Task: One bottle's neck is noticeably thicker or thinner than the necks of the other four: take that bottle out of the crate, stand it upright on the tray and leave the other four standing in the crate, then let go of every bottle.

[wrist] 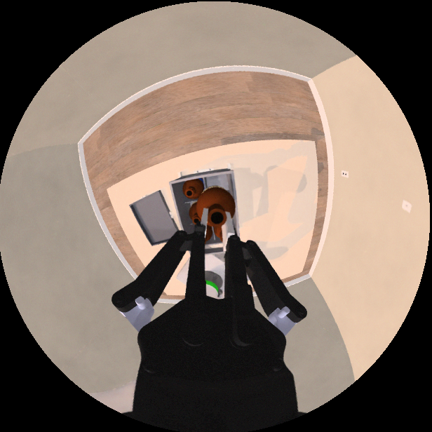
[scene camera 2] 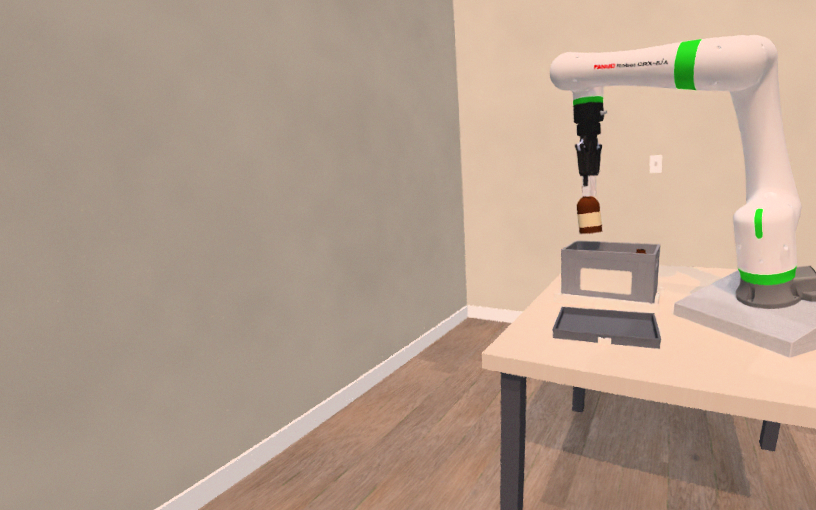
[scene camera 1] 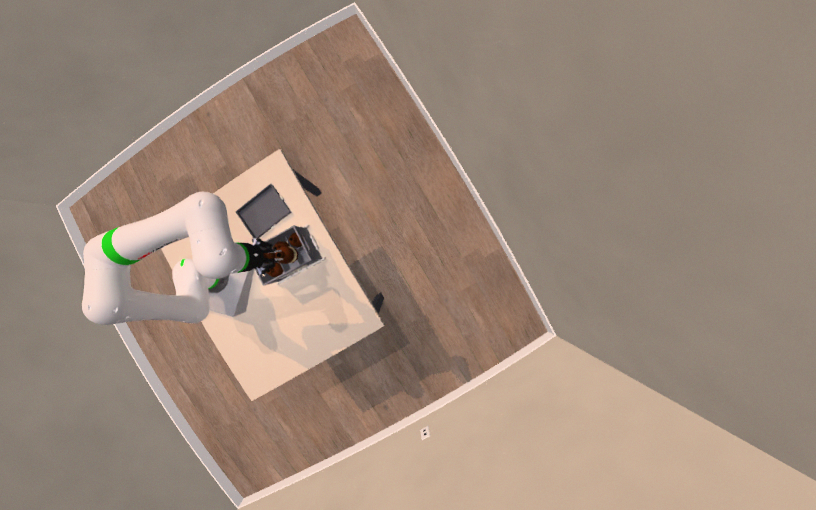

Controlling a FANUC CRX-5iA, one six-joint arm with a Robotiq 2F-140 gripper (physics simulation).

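Seen in the pictures: gripper, fingertip midpoint: (scene camera 2: 589, 195) (scene camera 1: 279, 255); arm's base, link origin: (scene camera 2: 768, 295) (scene camera 1: 215, 279).
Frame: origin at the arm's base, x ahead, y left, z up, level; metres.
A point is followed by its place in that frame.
Observation:
My gripper (scene camera 1: 272, 253) @(x 0.489, y -0.140, z 0.258 m) (scene camera 2: 588, 183) @(x 0.489, y -0.140, z 0.258 m) (wrist: 215, 217) is shut on the neck of a brown bottle (scene camera 1: 284, 251) @(x 0.513, y -0.136, z 0.252 m) (scene camera 2: 589, 221) @(x 0.483, y -0.104, z 0.178 m) (wrist: 216, 199) with a cream label. The bottle hangs roughly upright, its base above the rim of the grey crate (scene camera 2: 568, 273) @(x 0.532, y -0.017, z 0.020 m) (wrist: 235, 182). In the wrist view, one brown bottle (wrist: 192, 189) stands in the crate's upper left compartment, and another bottle (wrist: 195, 215) is partly hidden beside the held one. Other brown parts show behind the fingers. The dark grey tray (scene camera 1: 263, 211) @(x 0.393, y 0.189, z -0.073 m) (scene camera 2: 604, 324) @(x 0.399, y 0.157, z -0.073 m) (wrist: 152, 217) has no bottle on it. I cannot compare neck thicknesses.
The crate and tray stand side by side on a light table (scene camera 1: 336, 300) @(x 0.488, y -0.434, z -0.078 m) (scene camera 2: 692, 372) @(x 0.198, y 0.371, z -0.078 m) (wrist: 125, 192), with a gap between them. The crate's walls rise higher than the tray's low rim. The arm's base stands on a grey plate (scene camera 2: 710, 309) @(x 0.139, y 0.053, z -0.036 m) beside them.

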